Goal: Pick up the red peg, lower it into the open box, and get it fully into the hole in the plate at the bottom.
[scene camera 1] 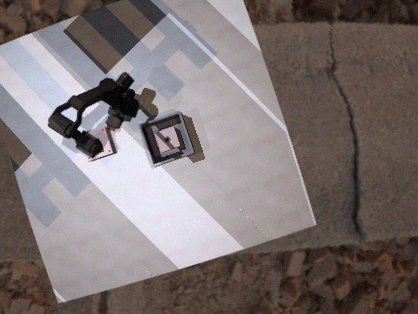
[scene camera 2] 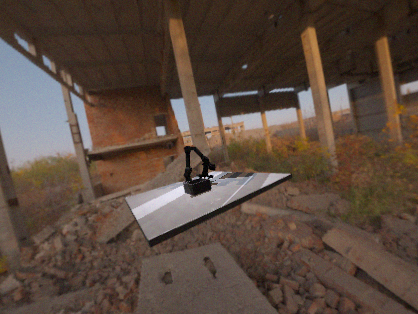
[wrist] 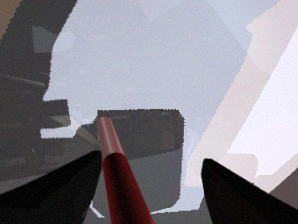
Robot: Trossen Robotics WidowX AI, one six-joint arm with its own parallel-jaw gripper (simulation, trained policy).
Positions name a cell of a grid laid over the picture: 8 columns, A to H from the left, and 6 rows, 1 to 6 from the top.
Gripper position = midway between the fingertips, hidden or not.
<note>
In view: the gripper (wrist: E5) and a box (scene camera 1: D3).
The wrist view misses the box: it is out of frame.
</note>
